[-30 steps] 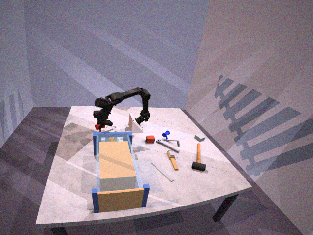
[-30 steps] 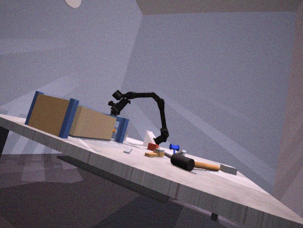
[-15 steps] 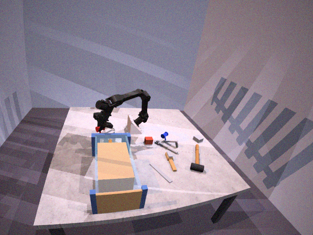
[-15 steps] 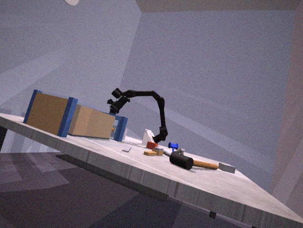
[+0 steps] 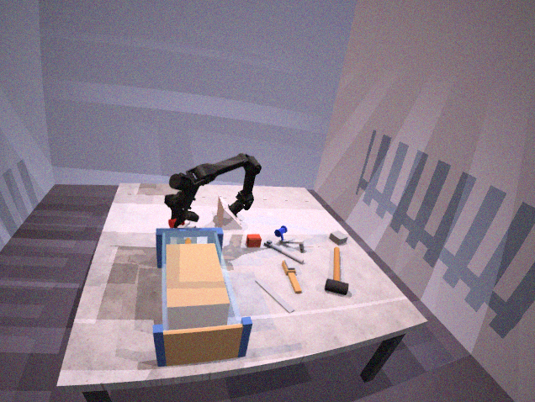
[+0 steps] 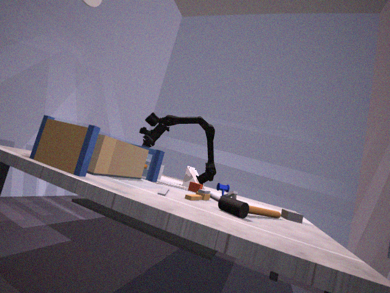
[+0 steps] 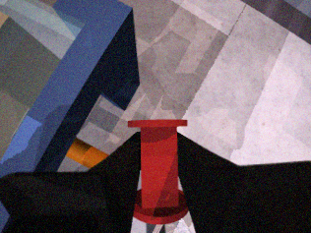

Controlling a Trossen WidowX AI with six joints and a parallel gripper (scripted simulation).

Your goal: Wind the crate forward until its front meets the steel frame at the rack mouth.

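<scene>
Right now the winch handle is 40 mm behind my gripper tip, 30 mm to the left of it and 30 mm below it. The rest, counted from my gripper tip: red winch handle grip 10 mm behind, 10 mm to the left; pale winch body 110 mm behind, 50 mm to the left, 100 mm below; clear-panelled cubby 300 mm ahead, 90 mm to the left, 20 mm below.
</scene>
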